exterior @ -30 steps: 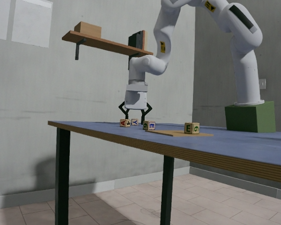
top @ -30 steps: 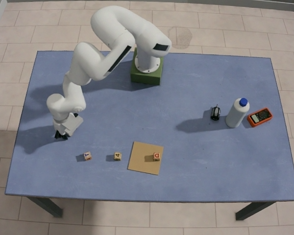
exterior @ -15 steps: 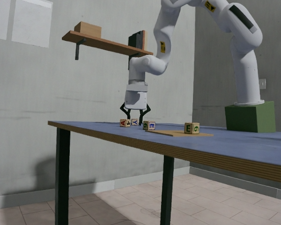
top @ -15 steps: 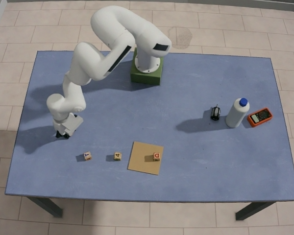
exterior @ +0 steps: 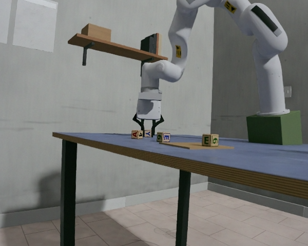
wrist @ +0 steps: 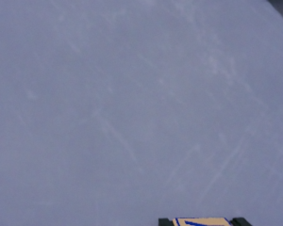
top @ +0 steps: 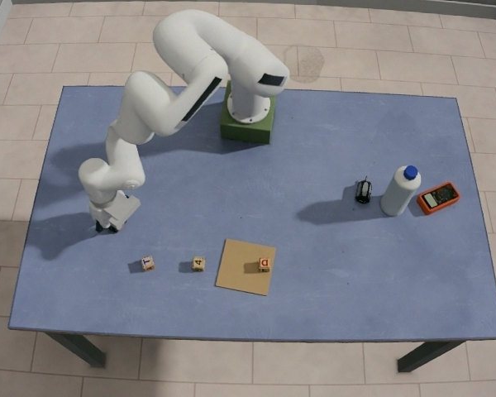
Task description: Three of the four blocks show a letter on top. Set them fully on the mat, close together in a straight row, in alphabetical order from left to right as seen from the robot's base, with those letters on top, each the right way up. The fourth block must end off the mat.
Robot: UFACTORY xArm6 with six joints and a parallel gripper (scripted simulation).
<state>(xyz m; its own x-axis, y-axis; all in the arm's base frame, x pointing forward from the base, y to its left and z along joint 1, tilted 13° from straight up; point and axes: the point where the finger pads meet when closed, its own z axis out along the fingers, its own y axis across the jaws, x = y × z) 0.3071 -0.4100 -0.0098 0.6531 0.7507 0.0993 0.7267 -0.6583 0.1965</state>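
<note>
Now: the tan mat 350 mm to the left of my hand, 170 mm ahead of it and 20 mm below it. The rest, counted from my hand: black object: 720 mm to the left, 30 mm behind; wooden block: 400 mm to the left, 170 mm ahead; orange multimeter: 950 mm to the left, 30 mm ahead, 10 mm below.
</note>
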